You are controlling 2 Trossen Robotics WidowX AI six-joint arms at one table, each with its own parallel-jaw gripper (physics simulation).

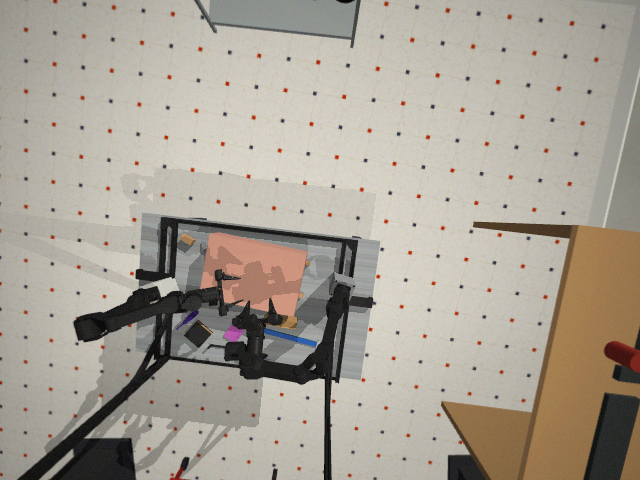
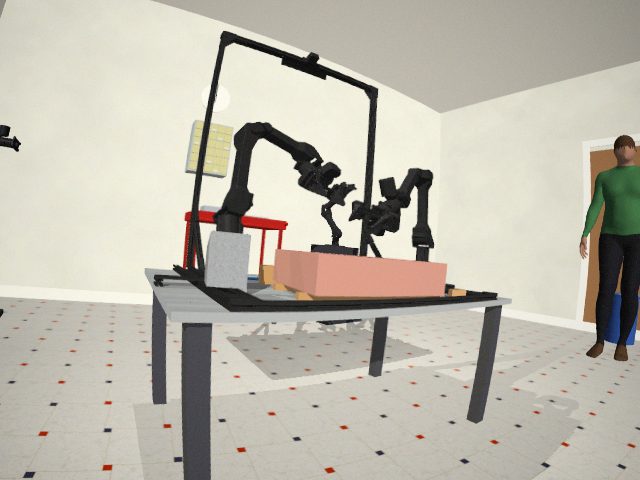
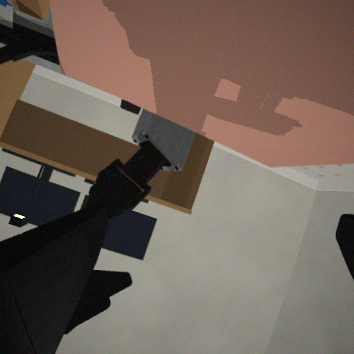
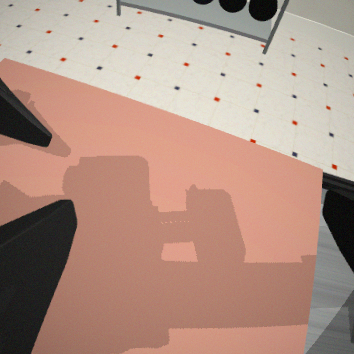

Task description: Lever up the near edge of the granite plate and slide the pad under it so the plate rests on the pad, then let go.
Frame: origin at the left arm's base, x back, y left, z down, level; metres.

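Seen in the pictures: left gripper, between the fingertips: point(image 1: 242, 289) point(image 2: 359, 224) point(image 3: 222, 220) point(image 4: 32, 187); right gripper, between the fingertips: point(image 1: 259, 299) point(image 2: 335, 200) point(image 3: 121, 284) point(image 4: 201, 206); left arm's base, origin of its link: point(image 1: 153, 294); right arm's base, origin of its link: point(image 1: 342, 290) point(image 2: 228, 240) point(image 3: 154, 153).
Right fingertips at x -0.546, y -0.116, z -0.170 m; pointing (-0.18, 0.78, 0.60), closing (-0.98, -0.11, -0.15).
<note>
Offsets run from my right fingertips to a thing's top centre. "*": to the spot under its first point. Level surfaces: height alone.
The granite plate @(dx +0.061, dy +0.075, dz +0.164 m) point(image 1: 253, 273) point(image 2: 366, 276) point(image 3: 246, 53) point(image 4: 175, 147) is a thick salmon-pink slab. It lies flat on the table inside the black frame, raised on small tan blocks. A tan pad @(dx +0.020, dy -0.202, dz +0.223 m) point(image 1: 288, 323) sits at its near edge, and I cannot tell how far it reaches under. A blue bar @(dx +0.006, dy -0.313, dz +0.266 m) point(image 1: 290, 337) lies just in front of it. My left gripper point(image 1: 233, 290) point(image 2: 365, 215) point(image 3: 222, 220) is open and empty above the plate's near left part. My right gripper point(image 1: 259, 307) point(image 2: 333, 223) point(image 4: 201, 206) is open and empty above the near edge.
A magenta flat square @(* dx +0.288, dy -0.211, dz +0.277 m) point(image 1: 233, 333), a black box @(dx +0.467, dy -0.164, dz +0.263 m) point(image 1: 198, 332) and a purple pen @(dx +0.504, dy -0.078, dz +0.259 m) point(image 1: 189, 318) lie on the table @(dz +0.261 m) point(image 1: 361, 305) in front of the plate. Small tan blocks point(image 1: 187, 239) point(image 2: 268, 275) sit at the plate's corners. A grey block point(image 2: 228, 259) carries the right arm's base.
</note>
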